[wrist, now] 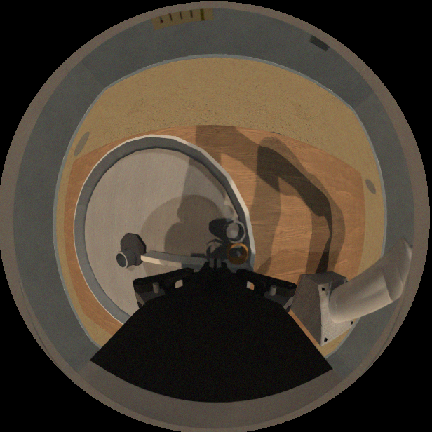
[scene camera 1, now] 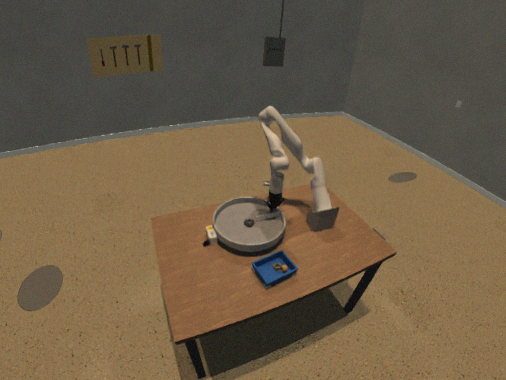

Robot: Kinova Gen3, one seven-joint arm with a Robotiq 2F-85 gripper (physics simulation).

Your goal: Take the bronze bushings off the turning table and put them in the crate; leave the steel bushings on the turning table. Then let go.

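Places are measured from the arm's base along level axes (x ahead, y left, z up), in metres.
Pixels of known places: gripper, fingertip midpoint: (scene camera 1: 272, 212); arm's base, link origin: (scene camera 1: 323, 210).
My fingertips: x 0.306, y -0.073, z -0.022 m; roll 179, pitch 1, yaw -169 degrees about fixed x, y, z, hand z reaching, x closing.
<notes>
For each thing: its top centre in the pictures, then the offset to it from my fingertips. "spot": a spot on its surface instead.
- round grey turning table, top centre: (scene camera 1: 249, 222) dy +0.028, dx +0.154, dz -0.028 m
- blue crate, top centre: (scene camera 1: 274, 265) dy +0.362, dx +0.108, dz -0.039 m
- dark hub, top centre: (scene camera 1: 249, 220) dy +0.044, dx +0.158, dz -0.002 m
- pale bar, surface spot: (scene camera 1: 265, 217) spot: dy +0.017, dx +0.050, dz -0.020 m
- white box, surface spot: (scene camera 1: 211, 234) spot: dy +0.086, dx +0.386, dz -0.028 m
The round grey turning table (scene camera 1: 231, 225) (wrist: 145, 185) has a raised wall. In the wrist view a bronze bushing (wrist: 237, 253) is inside it by the wall, beside a steel bushing (wrist: 234, 231). Another grey round shape (wrist: 215, 247) lies just left of the bronze one, partly hidden by the fingertips. My gripper (scene camera 1: 272, 209) (wrist: 215, 264) is shut and empty, low over the turning table's wall side, close to these bushings. The blue crate (scene camera 1: 266, 273) stands on the table in front; a bronze bushing (scene camera 1: 284, 268) and another bronze bushing (scene camera 1: 277, 266) lie in it.
A dark hub (scene camera 1: 248, 222) (wrist: 132, 245) stands at the turning table's middle. A pale bar (scene camera 1: 265, 217) (wrist: 175, 259) runs from near it towards the wall by my fingers. A white box (scene camera 1: 211, 234) sits left of the turning table. The arm's mount (scene camera 1: 322, 219) (wrist: 311, 305) is at right.
</notes>
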